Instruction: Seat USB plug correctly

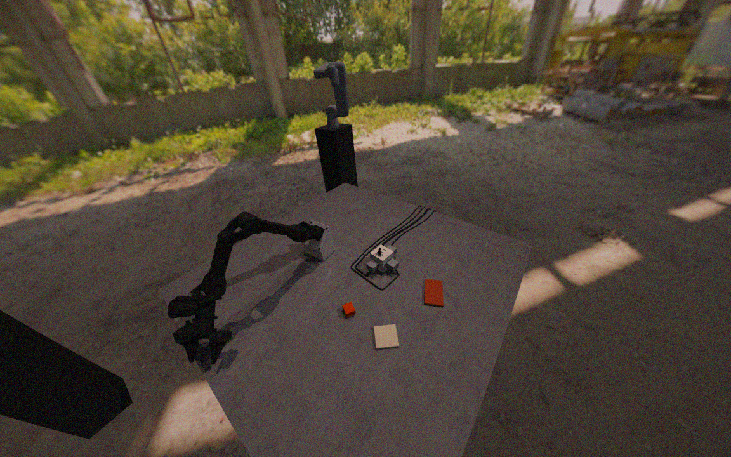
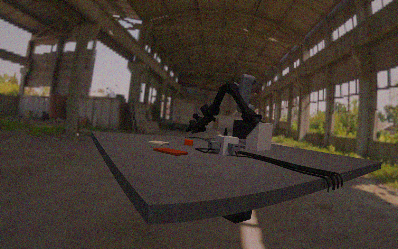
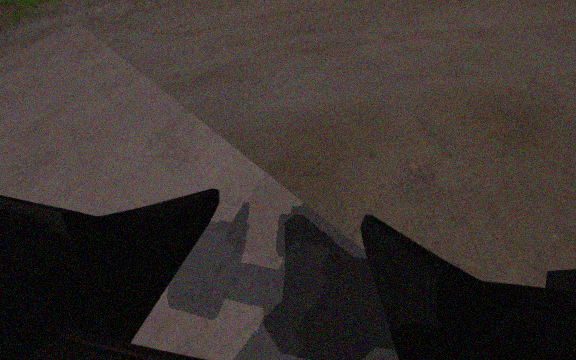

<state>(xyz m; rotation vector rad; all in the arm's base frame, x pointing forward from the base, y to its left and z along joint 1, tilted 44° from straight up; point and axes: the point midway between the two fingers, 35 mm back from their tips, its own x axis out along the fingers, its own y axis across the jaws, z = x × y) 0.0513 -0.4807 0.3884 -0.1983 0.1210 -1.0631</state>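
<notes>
Now: the black USB plug 700 mm to the left of my gripper tip, 250 mm ahead of it and 60 mm above it. Round my gripper tip: red block: 440 mm to the left, 270 mm ahead, 20 mm below; orange flat slab: 690 mm to the left, 510 mm ahead, 30 mm below; beige tile: 440 mm ahead, 430 mm to the left, 30 mm below.
</notes>
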